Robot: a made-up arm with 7 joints. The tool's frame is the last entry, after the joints. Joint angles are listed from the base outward. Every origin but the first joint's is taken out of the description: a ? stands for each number. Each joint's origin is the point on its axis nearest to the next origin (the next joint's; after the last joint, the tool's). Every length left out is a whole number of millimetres.
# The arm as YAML. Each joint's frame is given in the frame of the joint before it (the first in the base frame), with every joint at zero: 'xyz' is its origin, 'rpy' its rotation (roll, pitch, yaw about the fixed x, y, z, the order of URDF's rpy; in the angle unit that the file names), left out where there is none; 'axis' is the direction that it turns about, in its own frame. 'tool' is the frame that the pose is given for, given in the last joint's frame.
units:
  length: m
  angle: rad
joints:
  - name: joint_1
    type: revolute
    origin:
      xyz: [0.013, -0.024, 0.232]
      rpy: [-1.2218, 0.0, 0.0]
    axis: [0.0, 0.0, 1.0]
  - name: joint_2
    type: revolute
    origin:
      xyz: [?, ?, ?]
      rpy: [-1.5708, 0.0, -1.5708]
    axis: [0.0, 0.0, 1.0]
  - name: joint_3
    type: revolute
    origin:
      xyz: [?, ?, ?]
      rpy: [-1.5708, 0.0, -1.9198]
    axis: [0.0, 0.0, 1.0]
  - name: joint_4
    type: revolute
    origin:
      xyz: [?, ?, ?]
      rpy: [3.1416, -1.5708, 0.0]
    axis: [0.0, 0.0, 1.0]
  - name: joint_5
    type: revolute
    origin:
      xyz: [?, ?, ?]
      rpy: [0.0, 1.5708, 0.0]
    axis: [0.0, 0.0, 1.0]
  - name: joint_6
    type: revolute
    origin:
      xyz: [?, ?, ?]
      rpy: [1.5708, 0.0, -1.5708]
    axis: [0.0, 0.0, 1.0]
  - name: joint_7
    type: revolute
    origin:
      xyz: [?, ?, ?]
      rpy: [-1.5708, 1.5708, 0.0]
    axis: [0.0, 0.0, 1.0]
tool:
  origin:
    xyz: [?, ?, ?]
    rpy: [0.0, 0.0, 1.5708]
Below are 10 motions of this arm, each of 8 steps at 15 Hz.
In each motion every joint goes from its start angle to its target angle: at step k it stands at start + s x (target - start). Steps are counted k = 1, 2, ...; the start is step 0. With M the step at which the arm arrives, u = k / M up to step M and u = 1 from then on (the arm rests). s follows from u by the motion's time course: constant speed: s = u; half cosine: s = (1 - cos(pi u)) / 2; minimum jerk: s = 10 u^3 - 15 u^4 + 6 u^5.
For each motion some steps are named. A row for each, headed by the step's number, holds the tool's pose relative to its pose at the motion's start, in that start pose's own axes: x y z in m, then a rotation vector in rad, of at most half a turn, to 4 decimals.
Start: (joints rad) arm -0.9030 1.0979 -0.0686 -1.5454 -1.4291 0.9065 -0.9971
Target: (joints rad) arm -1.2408 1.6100 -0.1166 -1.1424 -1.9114 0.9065 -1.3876
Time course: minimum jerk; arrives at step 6
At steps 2, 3, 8:
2: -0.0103 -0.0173 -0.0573 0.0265 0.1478 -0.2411
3: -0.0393 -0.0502 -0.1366 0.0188 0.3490 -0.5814
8: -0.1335 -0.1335 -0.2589 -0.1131 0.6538 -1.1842

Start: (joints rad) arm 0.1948 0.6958 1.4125 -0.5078 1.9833 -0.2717 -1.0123
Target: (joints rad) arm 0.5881 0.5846 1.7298 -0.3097 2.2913 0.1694 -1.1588
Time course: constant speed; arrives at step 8
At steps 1, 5, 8:
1: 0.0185 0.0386 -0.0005 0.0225 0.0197 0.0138
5: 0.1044 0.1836 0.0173 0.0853 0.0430 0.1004
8: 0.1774 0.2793 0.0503 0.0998 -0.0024 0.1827

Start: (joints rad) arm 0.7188 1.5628 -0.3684 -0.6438 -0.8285 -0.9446 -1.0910
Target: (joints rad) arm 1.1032 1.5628 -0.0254 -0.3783 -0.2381 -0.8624 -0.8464
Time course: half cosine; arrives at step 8
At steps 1, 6, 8:
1: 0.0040 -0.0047 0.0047 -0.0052 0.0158 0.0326
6: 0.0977 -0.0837 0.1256 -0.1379 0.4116 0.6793
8: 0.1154 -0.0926 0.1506 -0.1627 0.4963 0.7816

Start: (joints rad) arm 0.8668 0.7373 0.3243 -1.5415 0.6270 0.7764 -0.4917
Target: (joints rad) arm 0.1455 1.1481 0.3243 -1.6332 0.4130 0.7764 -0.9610
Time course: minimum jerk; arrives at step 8
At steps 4, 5, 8:
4: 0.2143 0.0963 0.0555 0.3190 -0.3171 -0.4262
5: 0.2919 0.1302 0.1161 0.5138 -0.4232 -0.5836
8: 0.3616 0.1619 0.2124 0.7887 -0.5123 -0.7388

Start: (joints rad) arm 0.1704 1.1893 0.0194 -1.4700 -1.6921 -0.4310 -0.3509
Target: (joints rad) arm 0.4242 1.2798 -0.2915 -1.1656 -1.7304 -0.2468 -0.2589
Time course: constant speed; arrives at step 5
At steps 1, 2, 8:
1: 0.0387 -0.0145 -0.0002 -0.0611 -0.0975 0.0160
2: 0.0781 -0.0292 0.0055 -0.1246 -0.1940 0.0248
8: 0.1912 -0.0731 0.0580 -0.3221 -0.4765 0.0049

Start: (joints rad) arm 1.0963 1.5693 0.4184 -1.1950 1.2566 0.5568 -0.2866
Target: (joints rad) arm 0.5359 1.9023 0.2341 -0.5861 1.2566 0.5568 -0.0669
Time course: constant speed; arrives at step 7
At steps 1, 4, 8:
1: 0.0256 0.0213 0.0105 0.0662 -0.0254 0.0545
4: 0.0874 0.0898 0.0735 0.2736 -0.1195 0.2527
8: 0.1103 0.1568 0.1776 0.4835 -0.2373 0.5084

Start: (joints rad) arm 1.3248 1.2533 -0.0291 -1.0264 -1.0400 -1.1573 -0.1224
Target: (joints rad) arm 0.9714 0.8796 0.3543 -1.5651 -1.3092 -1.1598 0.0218
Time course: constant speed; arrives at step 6
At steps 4, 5, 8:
4: 0.0147 0.1582 -0.0590 0.4307 0.0904 -0.3398
5: 0.0268 0.1940 -0.0579 0.5279 0.1381 -0.4237
8: 0.0422 0.2257 -0.0525 0.6212 0.1957 -0.5040

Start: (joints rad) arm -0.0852 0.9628 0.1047 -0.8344 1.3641 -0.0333 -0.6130
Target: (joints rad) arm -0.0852 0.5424 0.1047 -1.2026 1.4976 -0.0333 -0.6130
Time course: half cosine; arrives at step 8
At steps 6, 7, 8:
6: -0.1041 -0.2402 0.0256 -0.3228 -0.0394 0.4222
7: -0.1108 -0.2703 0.0341 -0.3591 -0.0458 0.4801
8: -0.1128 -0.2808 0.0373 -0.3716 -0.0481 0.5006

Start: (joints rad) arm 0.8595 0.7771 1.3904 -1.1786 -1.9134 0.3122 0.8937
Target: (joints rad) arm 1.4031 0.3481 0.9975 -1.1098 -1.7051 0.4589 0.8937
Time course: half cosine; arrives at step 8
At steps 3, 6, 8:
3: -0.0774 -0.0354 0.0716 -0.1567 -0.0039 -0.1581
6: -0.2437 -0.0272 0.2182 -0.4237 0.0767 -0.4355
8: -0.2888 -0.0081 0.2608 -0.4903 0.1171 -0.5089

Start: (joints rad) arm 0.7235 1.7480 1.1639 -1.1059 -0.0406 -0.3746 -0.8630
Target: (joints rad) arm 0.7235 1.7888 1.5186 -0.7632 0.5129 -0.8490 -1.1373
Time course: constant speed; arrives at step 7
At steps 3, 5, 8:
3: -0.0646 -0.0126 0.0308 0.2277 0.1652 0.0924
5: -0.0986 -0.0248 0.0572 0.3982 0.3120 0.1292
8: -0.1244 -0.0400 0.0861 0.5732 0.4896 0.1444

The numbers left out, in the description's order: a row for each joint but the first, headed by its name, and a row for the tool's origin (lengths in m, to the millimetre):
joint_2: -0.036 -0.005 0.0
joint_3: -0.463 0.138 0.0
joint_4: 0.025 -0.041 0.0
joint_5: -0.326 -0.022 0.0
joint_6: -0.043 0.026 0.0
joint_7: 0.015 0.029 0.0
tool: -0.003 -0.017 0.0

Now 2 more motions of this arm.
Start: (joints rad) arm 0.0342 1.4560 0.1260 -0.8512 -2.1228 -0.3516 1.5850
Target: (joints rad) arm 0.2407 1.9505 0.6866 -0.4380 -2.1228 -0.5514 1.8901
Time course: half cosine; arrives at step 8
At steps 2, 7, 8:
2: -0.0470 0.0441 0.0213 0.0191 0.0977 0.0646
7: -0.1923 0.2935 0.1981 0.2388 0.4302 0.4948
8: -0.1942 0.3044 0.2072 0.2511 0.4357 0.5168

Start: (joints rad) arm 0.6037 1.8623 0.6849 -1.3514 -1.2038 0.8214 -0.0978
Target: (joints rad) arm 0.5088 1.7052 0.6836 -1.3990 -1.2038 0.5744 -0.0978
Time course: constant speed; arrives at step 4
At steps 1, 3, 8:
1: -0.0055 -0.0118 0.0099 -0.0247 -0.0452 0.0217
3: -0.0138 -0.0339 0.0308 -0.0689 -0.1350 0.0725
8: -0.0166 -0.0442 0.0418 -0.0881 -0.1796 0.1016

